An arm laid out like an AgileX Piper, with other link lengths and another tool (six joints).
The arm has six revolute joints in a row. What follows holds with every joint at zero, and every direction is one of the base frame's. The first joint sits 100.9 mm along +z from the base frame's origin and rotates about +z. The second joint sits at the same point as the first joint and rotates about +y. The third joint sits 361.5 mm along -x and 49.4 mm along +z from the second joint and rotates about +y. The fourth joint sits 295.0 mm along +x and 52.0 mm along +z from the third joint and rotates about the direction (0.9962, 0, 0.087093). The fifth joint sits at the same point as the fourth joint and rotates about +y. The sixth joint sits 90.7 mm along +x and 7.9 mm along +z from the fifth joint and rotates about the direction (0.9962, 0, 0.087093). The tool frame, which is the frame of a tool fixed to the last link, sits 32.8 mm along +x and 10.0 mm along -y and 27.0 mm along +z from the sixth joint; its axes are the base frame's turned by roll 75.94, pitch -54.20 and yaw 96.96 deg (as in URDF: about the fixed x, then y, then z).
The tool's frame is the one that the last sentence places.
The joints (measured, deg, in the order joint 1, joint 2, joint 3, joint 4, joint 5, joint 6), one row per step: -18.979, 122.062, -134.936, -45.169, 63.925, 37.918; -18.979, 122.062, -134.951, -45.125, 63.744, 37.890; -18.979, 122.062, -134.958, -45.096, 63.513, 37.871; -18.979, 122.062, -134.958, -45.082, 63.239, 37.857; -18.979, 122.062, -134.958, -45.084, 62.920, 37.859; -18.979, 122.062, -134.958, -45.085, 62.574, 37.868; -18.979, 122.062, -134.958, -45.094, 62.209, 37.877; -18.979, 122.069, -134.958, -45.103, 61.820, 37.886; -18.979, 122.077, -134.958, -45.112, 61.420, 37.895; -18.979, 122.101, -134.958, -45.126, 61.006, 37.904; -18.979, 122.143, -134.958, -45.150, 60.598, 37.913; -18.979, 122.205, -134.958, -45.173, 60.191, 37.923; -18.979, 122.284, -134.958, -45.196, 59.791, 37.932; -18.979, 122.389, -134.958, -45.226, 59.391, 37.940; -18.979, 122.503, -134.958, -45.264, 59.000, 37.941; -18.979, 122.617, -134.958, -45.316, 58.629, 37.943; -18.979, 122.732, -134.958, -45.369, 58.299, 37.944; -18.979, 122.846, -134.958, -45.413, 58.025, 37.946; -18.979, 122.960, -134.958, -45.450, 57.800, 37.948
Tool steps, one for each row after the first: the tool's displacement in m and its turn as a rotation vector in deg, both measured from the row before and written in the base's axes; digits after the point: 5 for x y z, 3 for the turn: 0.00034, 0.00010, 0.00027, -0.055, -0.113, 0.149; 0.00042, 0.00010, 0.00032, -0.084, -0.138, 0.173; 0.00049, 0.00010, 0.00036, -0.112, -0.157, 0.195; 0.00054, 0.00010, 0.00044, -0.140, -0.191, 0.213; 0.00058, 0.00011, 0.00048, -0.148, -0.213, 0.229; 0.00061, 0.00011, 0.00052, -0.163, -0.222, 0.239; 0.00069, 0.00011, 0.00048, -0.172, -0.230, 0.255; 0.00071, 0.00012, 0.00049, -0.176, -0.236, 0.263; 0.00082, 0.00009, 0.00035, -0.181, -0.227, 0.271; 0.00091, 0.00005, 0.00017, -0.182, -0.203, 0.264; 0.00103, 0.00001, -0.00004, -0.173, -0.185, 0.263; 0.00111, -0.00002, -0.00023, -0.165, -0.164, 0.259; 0.00126, -0.00008, -0.00049, -0.162, -0.136, 0.258; 0.00130, -0.00010, -0.00059, -0.165, -0.114, 0.253; 0.00125, -0.00011, -0.00060, -0.168, -0.099, 0.235; 0.00119, -0.00013, -0.00066, -0.151, -0.072, 0.208; 0.00109, -0.00014, -0.00075, -0.119, -0.043, 0.173; 0.00102, -0.00016, -0.00083, -0.091, -0.016, 0.142
